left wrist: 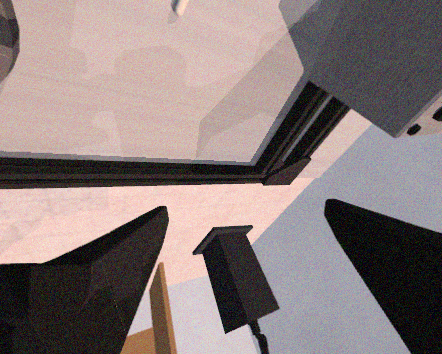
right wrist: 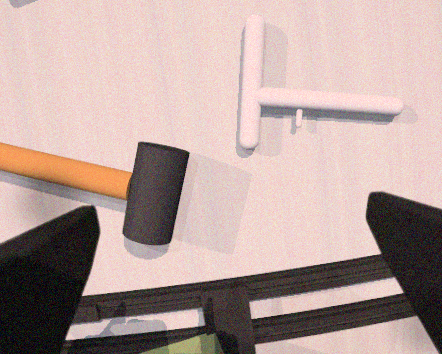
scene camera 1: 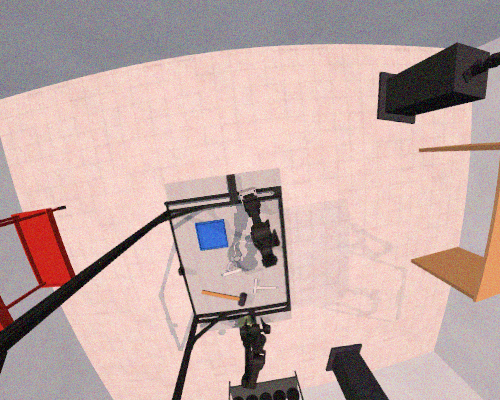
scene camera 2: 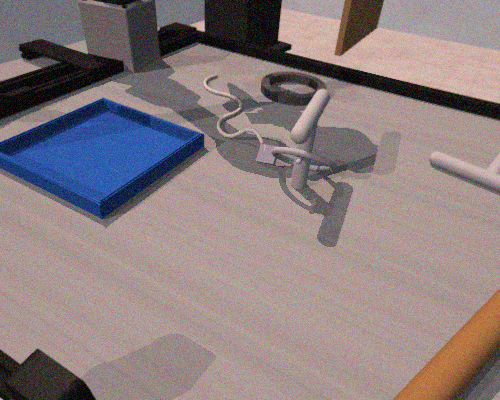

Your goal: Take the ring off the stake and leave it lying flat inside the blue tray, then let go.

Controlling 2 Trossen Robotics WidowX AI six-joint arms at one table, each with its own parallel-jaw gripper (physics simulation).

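Pixels of known places: left gripper, between the fingertips: (left wrist: pixel 244 209) (scene camera 1: pixel 271 224); right gripper, between the fingertips: (right wrist: pixel 234 212) (scene camera 1: pixel 253 318); left arm's base, origin of its link: (scene camera 1: pixel 249 199).
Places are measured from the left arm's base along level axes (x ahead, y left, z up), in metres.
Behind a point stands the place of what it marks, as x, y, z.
Note:
The white stake (scene camera 1: pixel 231 272) @(0.429, -0.265, -0.011) (scene camera 2: pixel 300 175) @(0.435, -0.281, -0.091) stands upright with a crossbar on top. In scene camera 2, a thin pale ring (scene camera 2: pixel 287 149) @(0.416, -0.287, -0.055) appears around its post, under the crossbar. A pale cord (scene camera 2: pixel 230 107) runs from a small tag beside the ring. The blue tray (scene camera 1: pixel 211 235) @(0.174, -0.320, -0.106) (scene camera 2: pixel 100 150) @(0.166, -0.316, -0.107) is empty and lies to the stake's left. My left gripper (left wrist: pixel 244 209) @(0.183, 0.075, 0.019) is open and empty, with the table's edge and floor behind it. My right gripper (right wrist: pixel 234 212) @(0.710, -0.213, 0.133) is open and empty above the mallet's side of the table. The ring does not show in either wrist view.
A mallet (scene camera 1: pixel 220 295) @(0.631, -0.426, -0.084) (right wrist: pixel 156 194) @(0.724, -0.280, -0.063) with an orange handle lies near the table's lower edge. A second white T-shaped stake (scene camera 1: pixel 265 287) @(0.690, -0.095, -0.097) (scene camera 2: pixel 465 170) @(0.637, -0.164, -0.099) (right wrist: pixel 325 100) @(0.693, -0.099, -0.093) lies flat near it. A thick dark ring (scene camera 2: pixel 270 92) @(0.321, -0.039, -0.100) lies behind the upright stake. Black rails border the table.

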